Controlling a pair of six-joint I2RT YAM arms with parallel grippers.
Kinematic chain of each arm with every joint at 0, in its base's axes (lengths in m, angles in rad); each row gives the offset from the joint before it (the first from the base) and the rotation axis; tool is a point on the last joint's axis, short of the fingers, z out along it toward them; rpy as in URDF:
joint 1: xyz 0 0 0.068 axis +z
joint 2: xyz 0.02 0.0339 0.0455 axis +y
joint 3: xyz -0.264 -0.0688 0 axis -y
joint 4: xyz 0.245 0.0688 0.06 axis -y
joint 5: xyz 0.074 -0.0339 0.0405 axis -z
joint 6: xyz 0.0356 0 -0.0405 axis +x
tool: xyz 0 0 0 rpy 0 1.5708 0
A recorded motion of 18 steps. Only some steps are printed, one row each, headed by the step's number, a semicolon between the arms.
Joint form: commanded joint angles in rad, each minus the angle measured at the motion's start. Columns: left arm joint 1, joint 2, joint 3, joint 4, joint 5, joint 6; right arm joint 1, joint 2, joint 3, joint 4, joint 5, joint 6.
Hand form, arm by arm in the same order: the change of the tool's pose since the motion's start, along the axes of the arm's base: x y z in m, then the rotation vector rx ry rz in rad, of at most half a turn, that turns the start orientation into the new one. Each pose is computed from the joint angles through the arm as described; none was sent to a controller.
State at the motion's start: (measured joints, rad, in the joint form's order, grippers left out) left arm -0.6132 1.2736 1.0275 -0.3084 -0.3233 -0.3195; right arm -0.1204 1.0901 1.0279 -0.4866 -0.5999 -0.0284
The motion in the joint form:
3: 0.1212 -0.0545 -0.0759 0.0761 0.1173 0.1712; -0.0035 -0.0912 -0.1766 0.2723 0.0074 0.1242
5: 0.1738 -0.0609 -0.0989 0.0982 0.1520 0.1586; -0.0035 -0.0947 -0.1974 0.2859 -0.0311 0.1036
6: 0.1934 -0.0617 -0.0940 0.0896 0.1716 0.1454; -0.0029 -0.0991 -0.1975 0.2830 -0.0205 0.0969
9: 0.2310 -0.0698 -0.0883 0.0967 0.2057 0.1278; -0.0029 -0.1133 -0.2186 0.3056 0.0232 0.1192
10: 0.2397 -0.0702 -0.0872 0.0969 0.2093 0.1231; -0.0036 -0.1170 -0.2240 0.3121 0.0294 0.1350
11: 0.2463 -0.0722 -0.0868 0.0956 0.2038 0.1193; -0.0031 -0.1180 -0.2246 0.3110 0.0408 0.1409
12: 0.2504 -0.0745 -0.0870 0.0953 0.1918 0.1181; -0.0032 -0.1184 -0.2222 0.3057 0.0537 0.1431
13: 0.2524 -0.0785 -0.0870 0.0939 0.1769 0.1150; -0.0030 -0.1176 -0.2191 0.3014 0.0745 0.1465
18: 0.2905 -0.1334 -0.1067 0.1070 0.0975 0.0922; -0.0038 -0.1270 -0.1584 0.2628 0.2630 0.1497
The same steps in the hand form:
3: 0.0065 0.0313 -0.0054 0.0663 -0.0523 -0.0632; -0.0093 0.0001 -0.0162 0.0742 -0.1270 -0.0553
5: 0.0111 0.0439 -0.0098 0.0389 -0.0469 -0.0346; -0.0104 0.0014 -0.0211 0.0740 -0.1333 -0.0130
6: 0.0127 0.0484 -0.0087 0.0203 -0.0377 -0.0258; -0.0112 0.0013 -0.0206 0.0641 -0.1378 -0.0195
9: 0.0155 0.0571 -0.0041 -0.0172 -0.0472 -0.0094; -0.0130 0.0002 -0.0232 0.0625 -0.1426 -0.0668
10: 0.0163 0.0592 -0.0036 -0.0232 -0.0473 -0.0016; -0.0135 0.0000 -0.0237 0.0723 -0.1402 -0.0787
11: 0.0166 0.0613 -0.0030 -0.0243 -0.0486 0.0116; -0.0136 -0.0003 -0.0239 0.0727 -0.1368 -0.0908
12: 0.0167 0.0629 -0.0025 -0.0205 -0.0521 0.0268; -0.0136 -0.0007 -0.0236 0.0695 -0.1335 -0.1036
13: 0.0162 0.0642 -0.0016 -0.0174 -0.0566 0.0434; -0.0133 -0.0013 -0.0232 0.0641 -0.1301 -0.1238
18: 0.0094 0.0804 0.0065 -0.0197 -0.1117 0.1625; -0.0143 -0.0075 -0.0048 -0.0084 -0.1621 -0.2986

